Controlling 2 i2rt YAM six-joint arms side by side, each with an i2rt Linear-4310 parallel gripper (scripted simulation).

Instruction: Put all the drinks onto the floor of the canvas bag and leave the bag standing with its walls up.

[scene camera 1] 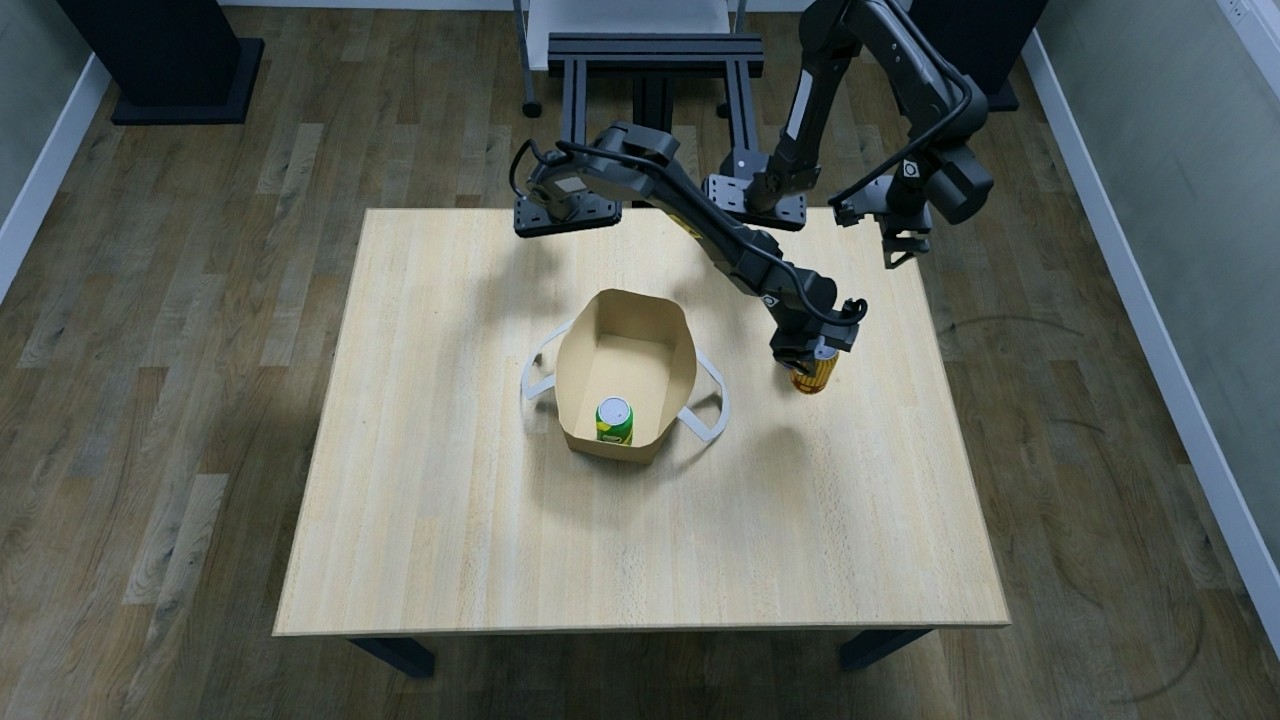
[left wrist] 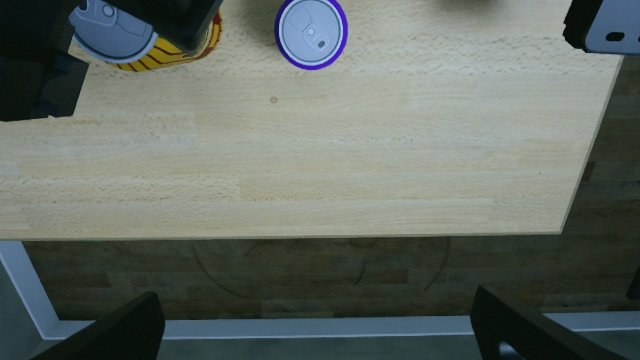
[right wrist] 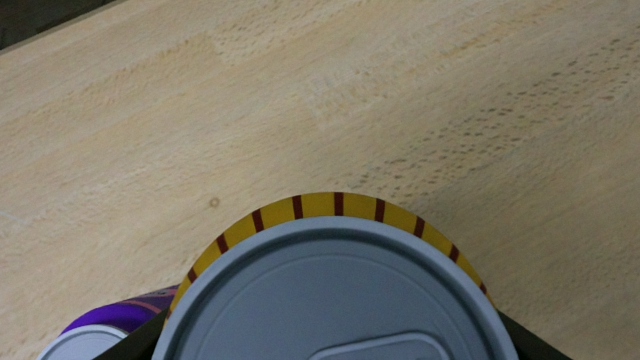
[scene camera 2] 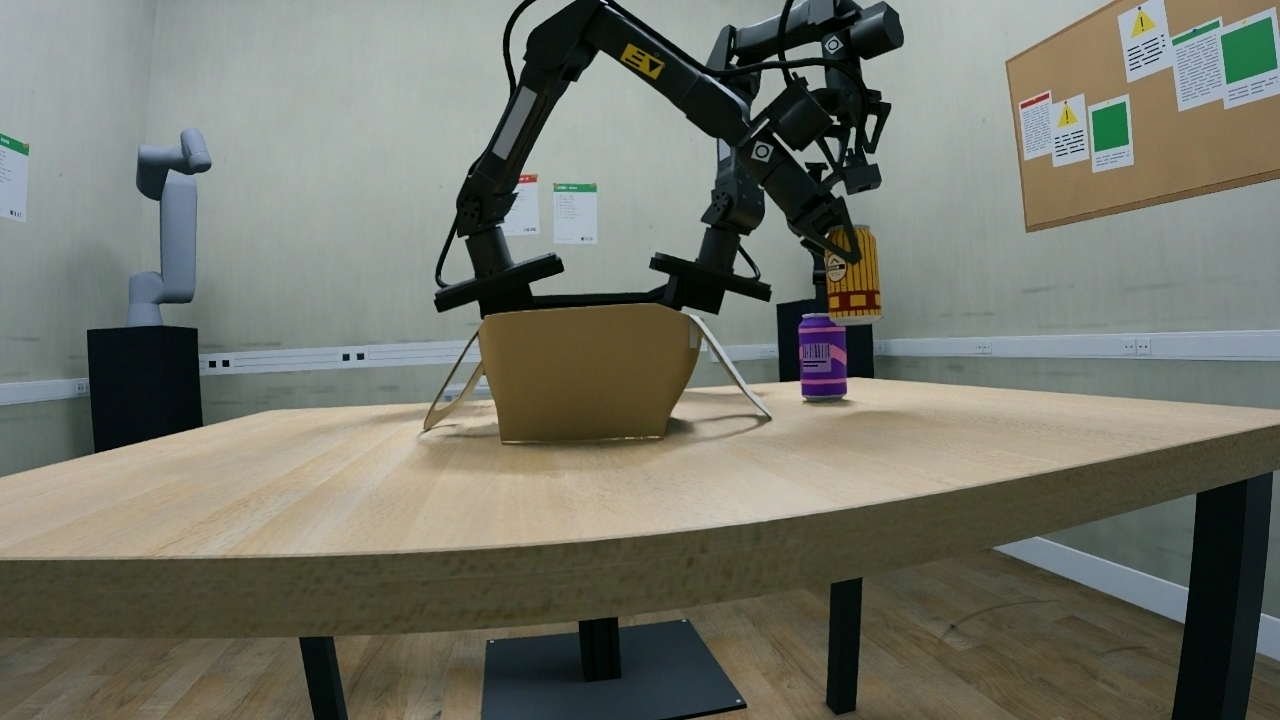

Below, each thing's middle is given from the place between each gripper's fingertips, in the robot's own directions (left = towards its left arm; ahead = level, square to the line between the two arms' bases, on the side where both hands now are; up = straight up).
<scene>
Now: right hand 2 cm above the striped can point(scene camera 2: 854, 298). Round my right hand: purple can point(scene camera 2: 823, 369) (11 cm behind, 1 cm to the left, 12 cm below).
The striped can lies 110 mm ahead of my left hand point(scene camera 1: 883, 244), 90 mm to the right of it and 190 mm below it. Also, from my left hand: purple can 70 mm to the right, 290 mm below.
</scene>
